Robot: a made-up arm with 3 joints. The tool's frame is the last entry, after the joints.
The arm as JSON. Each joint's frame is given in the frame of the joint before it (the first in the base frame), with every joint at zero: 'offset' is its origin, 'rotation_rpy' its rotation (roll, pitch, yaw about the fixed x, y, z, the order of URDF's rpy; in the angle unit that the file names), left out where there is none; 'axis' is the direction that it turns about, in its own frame. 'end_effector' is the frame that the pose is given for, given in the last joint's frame.
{
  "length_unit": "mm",
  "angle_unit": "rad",
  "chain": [
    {
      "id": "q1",
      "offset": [
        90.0,
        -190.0,
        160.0
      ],
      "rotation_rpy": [
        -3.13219,
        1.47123,
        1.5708
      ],
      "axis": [
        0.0,
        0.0,
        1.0
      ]
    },
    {
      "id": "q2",
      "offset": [
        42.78,
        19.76,
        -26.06
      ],
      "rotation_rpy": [
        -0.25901,
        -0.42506,
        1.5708
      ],
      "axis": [
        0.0,
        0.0,
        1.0
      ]
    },
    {
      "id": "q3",
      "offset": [
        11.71,
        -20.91,
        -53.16
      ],
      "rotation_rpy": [
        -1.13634,
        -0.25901,
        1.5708
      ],
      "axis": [
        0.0,
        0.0,
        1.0
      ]
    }
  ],
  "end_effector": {
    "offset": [
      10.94,
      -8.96,
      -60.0
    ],
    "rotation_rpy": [
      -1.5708,
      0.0,
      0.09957
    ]
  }
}
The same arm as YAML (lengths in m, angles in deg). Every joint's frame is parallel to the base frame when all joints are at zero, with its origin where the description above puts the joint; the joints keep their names.
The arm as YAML. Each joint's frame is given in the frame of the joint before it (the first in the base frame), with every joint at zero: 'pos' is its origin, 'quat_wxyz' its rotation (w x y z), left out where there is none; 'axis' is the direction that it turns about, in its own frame. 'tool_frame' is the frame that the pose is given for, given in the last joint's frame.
length_unit: m
angle_unit: deg
joints:
  - joint: q1
    pos: [0.09, -0.19, 0.16]
    axis: [-0.0094, -0.995003, -0.0994]
  - joint: q2
    pos: [0.02, 0.03, -0.04]
    axis: [-0.406881, -0.897957, 0.167692]
  - joint: q3
    pos: [0.03, 0.04, -0.03]
    axis: "-x"
tool_frame:
  pos: [0.06, -0.01, 0.01]
  quat_wxyz: [0.499996, -0.500001, -0.500001, -0.500002]

